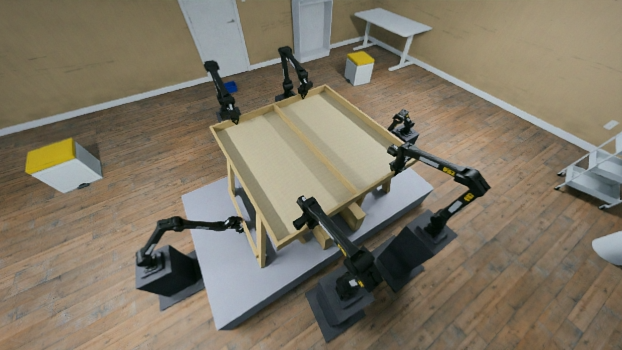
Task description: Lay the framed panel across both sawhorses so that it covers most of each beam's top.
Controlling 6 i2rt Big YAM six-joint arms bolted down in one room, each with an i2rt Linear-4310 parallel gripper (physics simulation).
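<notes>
The framed panel (270, 155) lies roughly level above the platform, its rim up and one divider across it. The left sawhorse (261, 242) shows its legs and lower rail under the panel's left edge; its beam is hidden. The right sawhorse is mostly hidden; whether the panel touches either beam cannot be told. Two back grippers (236, 121) (303, 95) are at the panel's back rim. The front gripper (298, 223) and the right-front gripper (394, 171) are at its front rim. The left arm's gripper (241, 226) is at the left sawhorse. The far-right arm's fingers are unclear. Finger openings are too small to tell.
The sawhorses stand on a grey platform (220, 290). Wooden supports (354, 216) (321, 238) show under the panel's front. A yellow-topped cabinet (65, 172) stands at left, another cabinet (360, 72) at the back. A white table (392, 21) and a step cart stand farther off.
</notes>
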